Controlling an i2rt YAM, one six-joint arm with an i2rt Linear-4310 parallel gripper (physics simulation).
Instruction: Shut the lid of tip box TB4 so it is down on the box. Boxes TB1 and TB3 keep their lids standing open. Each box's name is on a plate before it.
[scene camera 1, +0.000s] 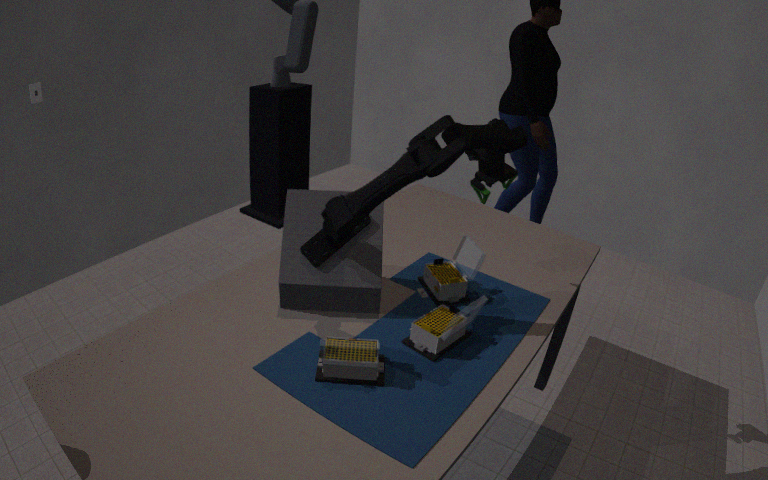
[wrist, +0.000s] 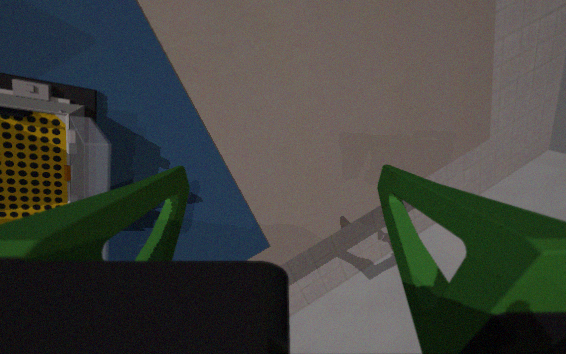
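Pixels of known places: gripper, fingertip midpoint: (scene camera 1: 494, 195) (wrist: 283, 176); arm's base at its link origin: (scene camera 1: 335, 235).
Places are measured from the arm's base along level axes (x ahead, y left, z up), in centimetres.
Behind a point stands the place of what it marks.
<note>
Three white tip boxes with yellow racks stand on the blue mat (scene camera 1: 407, 418) @(z -17.8, x 43.2, y -29.0 cm) (wrist: 140, 80) @(z -17.8, x 21.7, y 34.3 cm); I cannot read their name plates, so which is TB4 I cannot tell. The far box (scene camera 1: 453, 292) @(z -14.8, x 28.6, y 17.4 cm) (wrist: 35, 165) has its clear lid (scene camera 1: 468, 257) @(z -8.0, x 27.5, y 27.0 cm) (wrist: 94, 160) @(z -3.3, x 24.8, y 30.1 cm) standing open, leaning outward. The middle box (scene camera 1: 427, 337) @(z -13.4, x 34.1, y -6.7 cm) has its clear lid (scene camera 1: 474, 311) @(z -5.3, x 42.5, y -0.9 cm) tilted open to the right. The near box (scene camera 1: 350, 370) @(z -14.3, x 26.5, y -27.0 cm) shows clear plastic around its yellow top; its lid's angle is unclear. My gripper (scene camera 1: 496, 194) @(z 7.6, x 27.5, y 40.4 cm) (wrist: 283, 176) @(z 7.6, x 27.5, y 40.4 cm) is open and empty, high above the table beyond the far box.
The arm stands on a grey block (scene camera 1: 331, 297) @(z -13.5, x 5.4, y -8.0 cm) on the tan table (scene camera 1: 198, 407) @(z -18.1, x 7.3, y -57.0 cm) (wrist: 310, 75) @(z -18.1, x 30.2, y 54.7 cm), left of the mat. A person (scene camera 1: 532, 73) stands behind the table's far side. Another arm (scene camera 1: 300, 45) stands on a black pedestal (scene camera 1: 280, 152) at the back left.
</note>
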